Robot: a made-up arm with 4 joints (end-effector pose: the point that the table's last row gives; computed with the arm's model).
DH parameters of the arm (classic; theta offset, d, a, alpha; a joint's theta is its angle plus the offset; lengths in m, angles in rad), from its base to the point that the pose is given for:
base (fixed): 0 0 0 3.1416
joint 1: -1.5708 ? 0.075 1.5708
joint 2: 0 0.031 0.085 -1.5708
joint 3: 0 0.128 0.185 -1.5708
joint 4: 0 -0.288 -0.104 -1.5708
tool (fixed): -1.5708 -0.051 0 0
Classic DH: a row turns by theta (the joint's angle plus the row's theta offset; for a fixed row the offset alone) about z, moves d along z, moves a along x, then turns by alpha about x.
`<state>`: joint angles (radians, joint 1 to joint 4).
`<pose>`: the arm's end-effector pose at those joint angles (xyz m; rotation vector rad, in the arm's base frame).
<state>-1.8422 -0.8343 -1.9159 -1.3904</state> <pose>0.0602 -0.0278 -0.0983 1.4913 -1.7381 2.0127</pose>
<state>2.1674 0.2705 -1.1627 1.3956</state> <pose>0.1284 0.3293 -0.1137 1.2860 -0.4614 -1.0235</pose>
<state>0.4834 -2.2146 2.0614 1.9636</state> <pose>0.3571 -0.0610 0.3835 -1.1353 0.0066 1.8912</pose>
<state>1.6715 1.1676 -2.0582 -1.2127</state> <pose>-0.0558 -0.0093 0.2723 -0.7290 0.7438 0.9400</pose>
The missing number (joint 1, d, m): -0.092
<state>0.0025 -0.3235 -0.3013 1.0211</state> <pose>-0.3569 0.3105 -0.0860 1.3338 0.1094 0.3034</pose>
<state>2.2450 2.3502 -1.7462 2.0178</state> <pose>0.2407 0.1308 0.4079 -1.5133 -1.0719 2.2235</pose>
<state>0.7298 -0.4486 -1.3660 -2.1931</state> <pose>-0.2552 0.1490 0.0122 -1.8522 -0.8608 -0.0771</pose>
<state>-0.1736 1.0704 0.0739 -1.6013</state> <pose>-0.3331 0.1161 -0.1321 -2.6593 -0.2047 -0.0421</pose>
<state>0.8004 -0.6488 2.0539 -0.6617</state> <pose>0.3902 0.1471 0.1942 0.5557 1.3373 -2.2953</pose>
